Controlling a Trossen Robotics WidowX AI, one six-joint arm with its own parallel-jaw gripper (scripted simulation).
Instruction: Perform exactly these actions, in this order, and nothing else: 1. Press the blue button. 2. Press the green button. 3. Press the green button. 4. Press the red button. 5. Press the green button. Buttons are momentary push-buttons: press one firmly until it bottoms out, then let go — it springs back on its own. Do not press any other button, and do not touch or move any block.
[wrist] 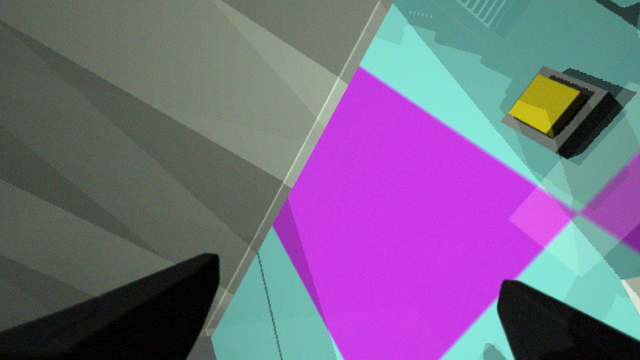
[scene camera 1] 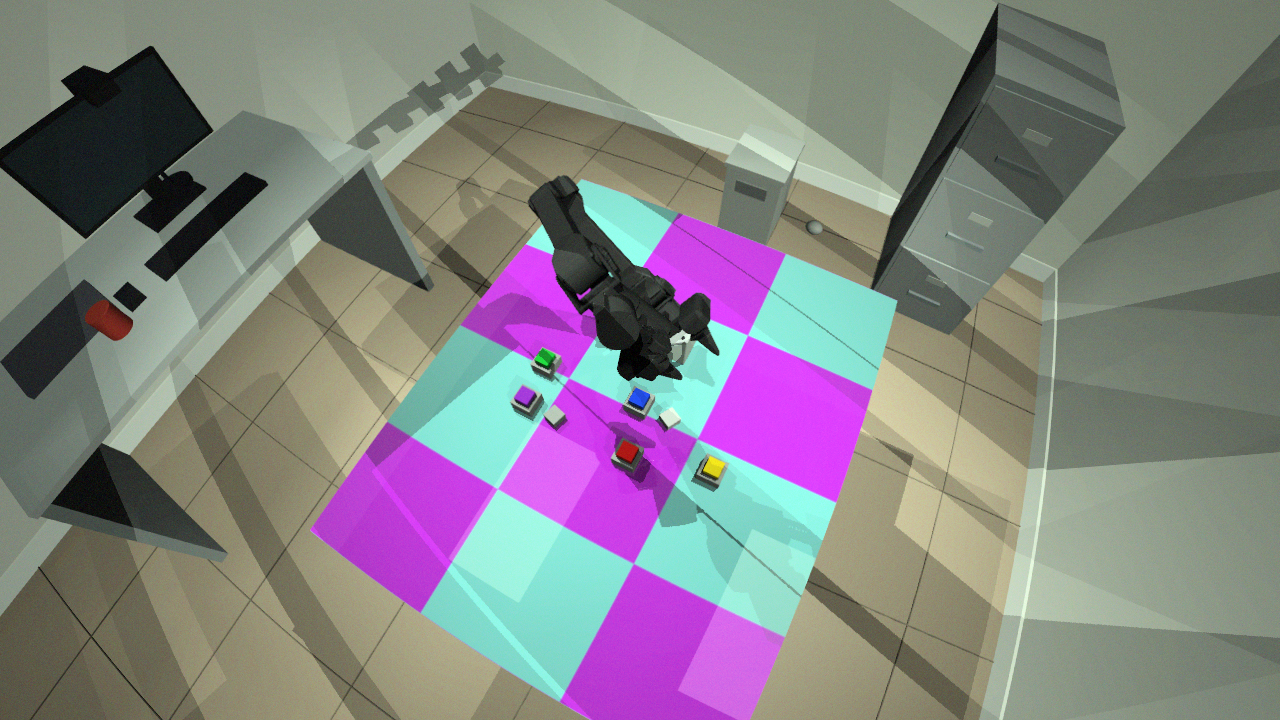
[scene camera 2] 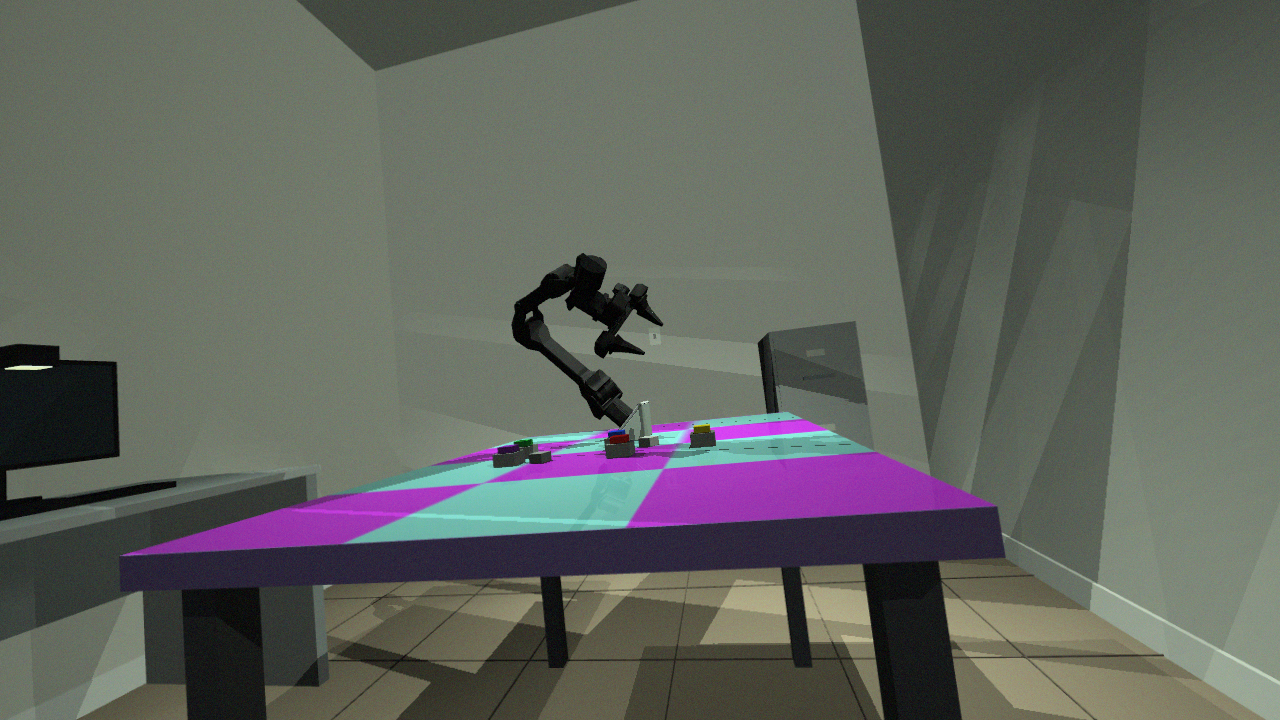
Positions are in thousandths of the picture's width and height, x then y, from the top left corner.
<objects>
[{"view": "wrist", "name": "my gripper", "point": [555,779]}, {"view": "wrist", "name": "yellow button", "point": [854,293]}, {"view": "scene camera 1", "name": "my gripper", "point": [546,509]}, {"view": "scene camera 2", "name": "my gripper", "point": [511,472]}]
</objects>
